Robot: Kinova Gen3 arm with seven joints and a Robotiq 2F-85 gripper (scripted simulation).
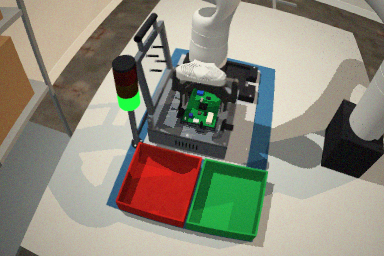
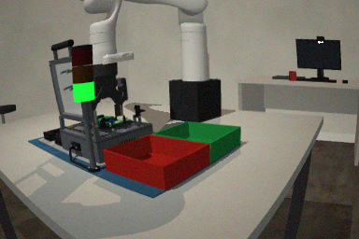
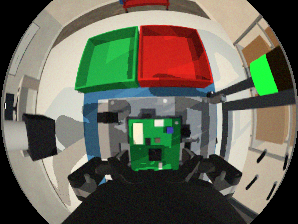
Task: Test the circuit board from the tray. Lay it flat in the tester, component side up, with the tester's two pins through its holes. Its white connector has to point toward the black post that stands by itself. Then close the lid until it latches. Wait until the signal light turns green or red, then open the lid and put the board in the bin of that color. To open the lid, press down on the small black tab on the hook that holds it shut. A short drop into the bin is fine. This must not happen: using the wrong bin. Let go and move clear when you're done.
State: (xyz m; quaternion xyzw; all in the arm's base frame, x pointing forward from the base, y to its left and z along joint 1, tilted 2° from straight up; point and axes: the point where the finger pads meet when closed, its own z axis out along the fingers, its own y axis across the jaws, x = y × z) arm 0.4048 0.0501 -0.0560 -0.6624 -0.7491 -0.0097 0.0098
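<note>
Right now the green circuit board is right at my hand. Round my hand: tester lid 11 cm ahead, 11 cm above, 1 cm to the left; green bin 19 cm to the left, 13 cm behind, 6 cm below; red bin 20 cm to the left, 6 cm below, 2 cm ahead.
</note>
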